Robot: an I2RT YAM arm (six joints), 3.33 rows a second.
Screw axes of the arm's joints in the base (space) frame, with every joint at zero. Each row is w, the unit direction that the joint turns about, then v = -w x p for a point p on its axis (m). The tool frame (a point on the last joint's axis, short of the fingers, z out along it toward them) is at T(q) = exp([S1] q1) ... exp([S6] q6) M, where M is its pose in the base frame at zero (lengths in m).
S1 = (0, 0, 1, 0, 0, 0)
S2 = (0, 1, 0, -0.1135, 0, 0.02)
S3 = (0, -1, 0, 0.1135, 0, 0.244)
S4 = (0, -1, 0, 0.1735, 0, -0.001)
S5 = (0, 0, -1, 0, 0.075, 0)
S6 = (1, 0, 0, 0, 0.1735, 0)
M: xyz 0.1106 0 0.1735 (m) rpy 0 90 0 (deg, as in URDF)
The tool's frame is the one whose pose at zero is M.
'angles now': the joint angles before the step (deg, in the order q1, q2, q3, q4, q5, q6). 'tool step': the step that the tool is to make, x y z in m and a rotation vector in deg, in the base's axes. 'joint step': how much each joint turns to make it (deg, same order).
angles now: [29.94 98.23 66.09 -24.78 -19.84 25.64]
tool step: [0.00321 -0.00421 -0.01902 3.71 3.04 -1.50]
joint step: [-1.20 1.67 -2.91 4.88 -3.78 3.06]
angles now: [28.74 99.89 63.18 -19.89 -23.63 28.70]
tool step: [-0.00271 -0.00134 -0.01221 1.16 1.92 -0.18]
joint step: [-0.13 0.72 -2.10 2.20 -1.59 1.21]
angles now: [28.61 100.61 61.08 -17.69 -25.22 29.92]
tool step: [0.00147 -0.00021 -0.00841 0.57 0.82 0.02]
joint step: [-0.22 1.19 -0.65 1.52 -0.88 0.31]
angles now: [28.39 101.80 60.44 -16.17 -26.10 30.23]
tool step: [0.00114 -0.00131 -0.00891 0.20 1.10 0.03]
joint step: [-0.34 1.24 -0.58 0.97 -0.79 0.06]
